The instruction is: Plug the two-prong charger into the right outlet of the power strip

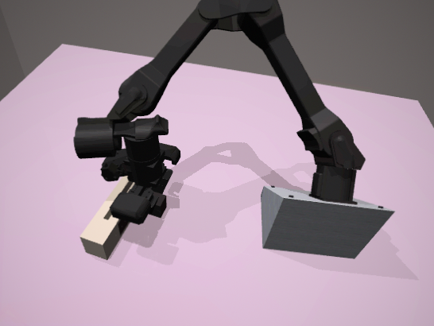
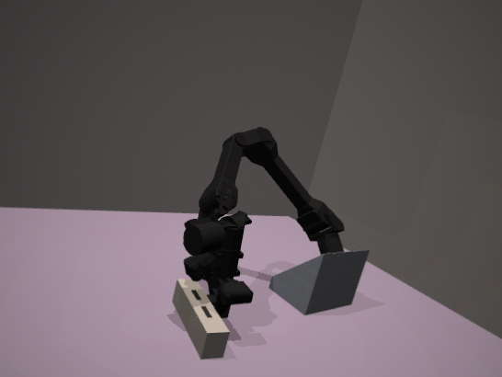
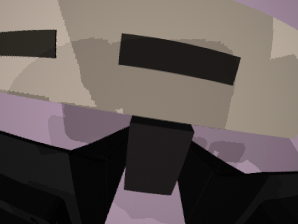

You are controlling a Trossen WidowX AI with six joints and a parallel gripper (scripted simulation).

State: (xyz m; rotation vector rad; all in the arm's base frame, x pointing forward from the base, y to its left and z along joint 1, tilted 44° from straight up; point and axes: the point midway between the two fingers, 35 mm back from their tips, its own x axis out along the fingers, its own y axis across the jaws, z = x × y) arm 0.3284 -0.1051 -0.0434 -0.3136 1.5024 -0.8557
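My gripper tip is now 20 mm short of the black two-prong charger and 10 mm below it.
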